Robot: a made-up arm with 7 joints. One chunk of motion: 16 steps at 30 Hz.
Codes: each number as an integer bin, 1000 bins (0 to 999) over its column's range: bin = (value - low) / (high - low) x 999, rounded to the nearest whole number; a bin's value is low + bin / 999 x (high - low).
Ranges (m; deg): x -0.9..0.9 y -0.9..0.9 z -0.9..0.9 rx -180..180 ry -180..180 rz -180..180
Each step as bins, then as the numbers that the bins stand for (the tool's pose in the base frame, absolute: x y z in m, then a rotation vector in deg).
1 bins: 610 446 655 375 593 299
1 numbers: 0.1991 -0.0964 0.2802 -44.86 33.69 -72.25
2 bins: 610 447 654 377 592 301
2 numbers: 0.1991 -0.0946 0.2784 -44.14 33.33 -71.53
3 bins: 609 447 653 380 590 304
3 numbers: 0.1973 -0.0946 0.2766 -43.06 32.61 -70.45
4 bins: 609 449 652 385 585 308
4 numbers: 0.1973 -0.0910 0.2748 -41.26 30.81 -69.01
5 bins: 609 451 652 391 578 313
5 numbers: 0.1973 -0.0874 0.2748 -39.10 28.29 -67.21
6 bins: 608 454 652 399 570 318
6 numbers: 0.1955 -0.0820 0.2748 -36.22 25.41 -65.41
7 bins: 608 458 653 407 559 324
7 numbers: 0.1955 -0.0748 0.2766 -33.33 21.44 -63.24
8 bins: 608 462 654 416 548 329
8 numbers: 0.1955 -0.0676 0.2784 -30.09 17.48 -61.44
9 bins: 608 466 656 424 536 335
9 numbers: 0.1955 -0.0604 0.2820 -27.21 13.15 -59.28
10 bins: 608 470 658 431 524 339
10 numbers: 0.1955 -0.0532 0.2856 -24.68 8.83 -57.84
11 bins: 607 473 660 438 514 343
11 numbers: 0.1937 -0.0477 0.2892 -22.16 5.23 -56.40
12 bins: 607 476 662 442 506 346
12 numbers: 0.1937 -0.0423 0.2928 -20.72 2.34 -55.32
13 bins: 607 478 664 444 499 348
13 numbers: 0.1937 -0.0387 0.2964 -20.00 -0.18 -54.59
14 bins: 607 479 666 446 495 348
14 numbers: 0.1937 -0.0369 0.3000 -19.28 -1.62 -54.59
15 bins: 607 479 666 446 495 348
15 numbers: 0.1937 -0.0369 0.3000 -19.28 -1.62 -54.59
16 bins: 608 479 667 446 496 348
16 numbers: 0.1955 -0.0369 0.3018 -19.28 -1.26 -54.59
